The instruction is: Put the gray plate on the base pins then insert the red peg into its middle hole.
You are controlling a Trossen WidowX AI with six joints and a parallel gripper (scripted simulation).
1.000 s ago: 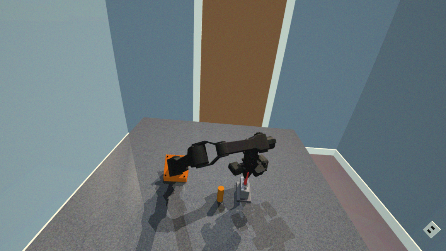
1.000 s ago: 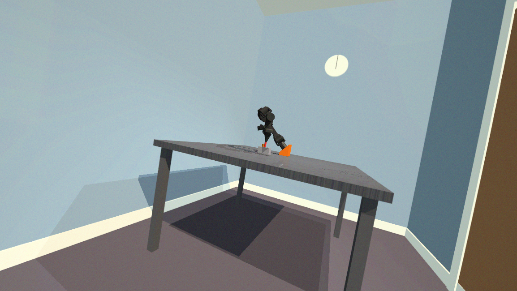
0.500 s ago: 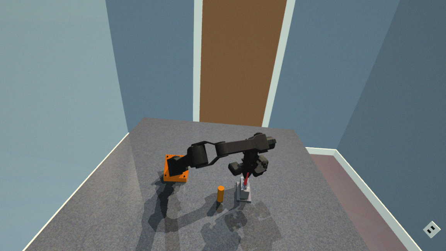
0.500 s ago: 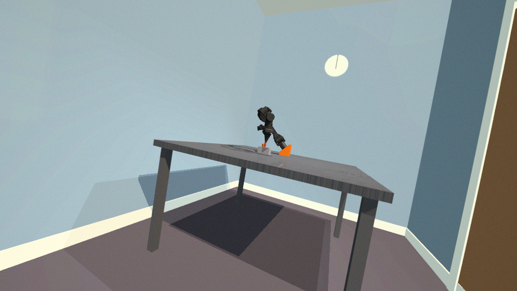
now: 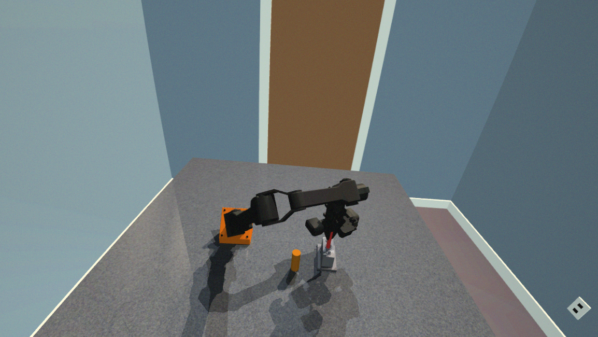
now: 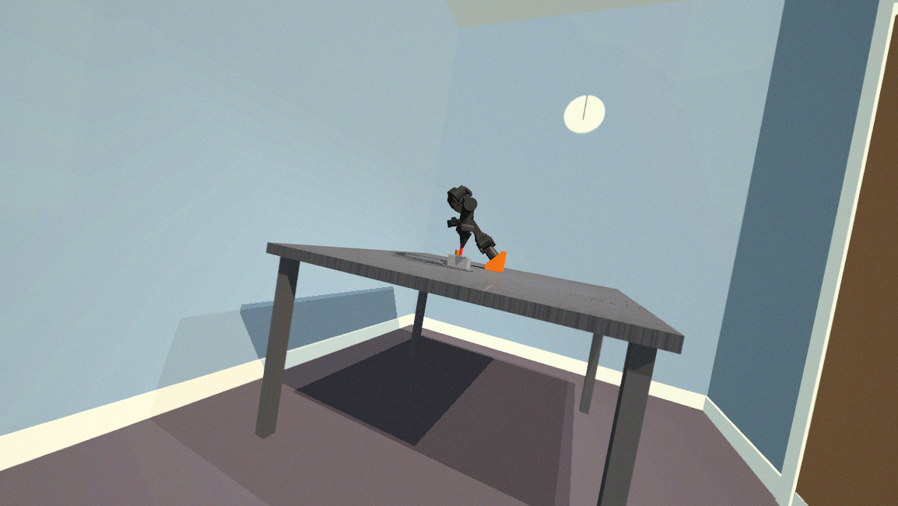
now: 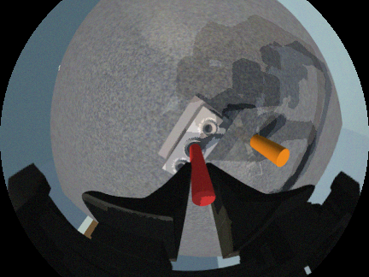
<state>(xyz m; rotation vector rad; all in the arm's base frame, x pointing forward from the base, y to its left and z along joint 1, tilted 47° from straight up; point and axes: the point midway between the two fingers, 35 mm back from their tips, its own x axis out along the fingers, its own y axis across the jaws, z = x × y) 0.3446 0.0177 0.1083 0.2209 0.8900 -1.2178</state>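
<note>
Right now my gripper tip is right at the red peg. Round my gripper tip: base 9 cm below; gray plate 5 cm below; orange cylinder 11 cm behind, 6 cm to the right, 6 cm below.
</note>
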